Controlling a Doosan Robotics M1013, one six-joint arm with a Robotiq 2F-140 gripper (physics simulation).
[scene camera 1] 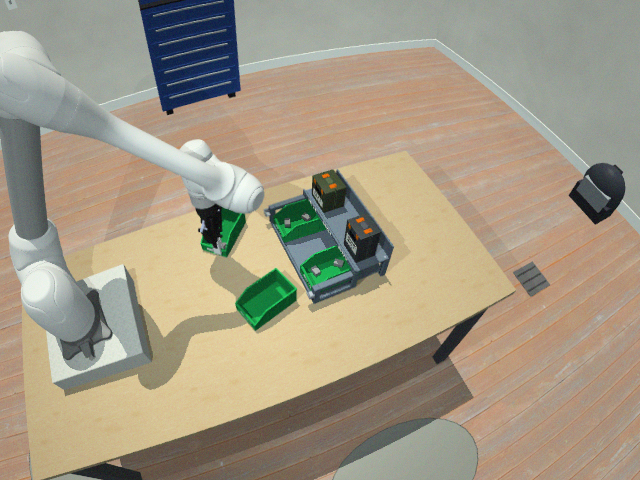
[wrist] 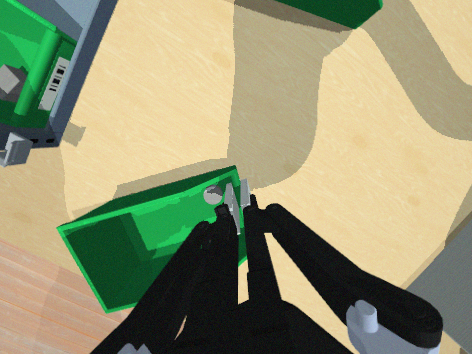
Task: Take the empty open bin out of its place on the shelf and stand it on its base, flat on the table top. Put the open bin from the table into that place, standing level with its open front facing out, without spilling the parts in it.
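Frame: origin at the arm's base, x back, y left, z down, level; millimetres.
Seen in the pictures: gripper, fingertip midpoint: (scene camera 1: 219,251) (wrist: 239,191); arm's base, origin of the base link: (scene camera 1: 81,325).
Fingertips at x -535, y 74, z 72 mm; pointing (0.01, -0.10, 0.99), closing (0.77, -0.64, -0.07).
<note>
Pixels of each thing's top centre, then the offset from my fingertips to it. "*": a spot on its surface instead.
- open bin with parts, middle of its top: (wrist: 165,251) (scene camera 1: 221,222) dy +67, dx -50, dz -57 mm
- round grey part, middle of its top: (wrist: 212,195) dy +20, dx -27, dz +5 mm
- empty green bin, middle of its top: (scene camera 1: 265,293) dy -259, dx -45, dz -57 mm
- shelf, surface spot: (wrist: 82,75) * dy -50, dx -212, dz +12 mm
- shelf bin, surface spot: (wrist: 37,50) * dy -55, dx -259, dz +9 mm
The open bin with parts (scene camera 1: 235,227) (wrist: 165,225) is green and stands upright on the table top, left of the shelf. A round grey part (wrist: 213,194) shows inside it, near its low front; the fingers and arm hide the rest. My gripper (scene camera 1: 221,246) (wrist: 239,191) points down and is shut on this bin's front wall, one finger inside and one outside. The empty green bin (scene camera 1: 266,297) (wrist: 345,11) stands on its base on the table, in front of the shelf. The shelf (scene camera 1: 330,287) (wrist: 82,75) has a vacant place (scene camera 1: 309,249) between two filled bins.
The filled shelf bins (scene camera 1: 297,219) (scene camera 1: 325,263) hold grey parts; one shelf bin (wrist: 37,50) shows at the wrist view's upper left. Two dark cases (scene camera 1: 329,192) (scene camera 1: 361,238) stand on the shelf's other row. The robot's pale base block (scene camera 1: 126,320) is at the table's left end.
</note>
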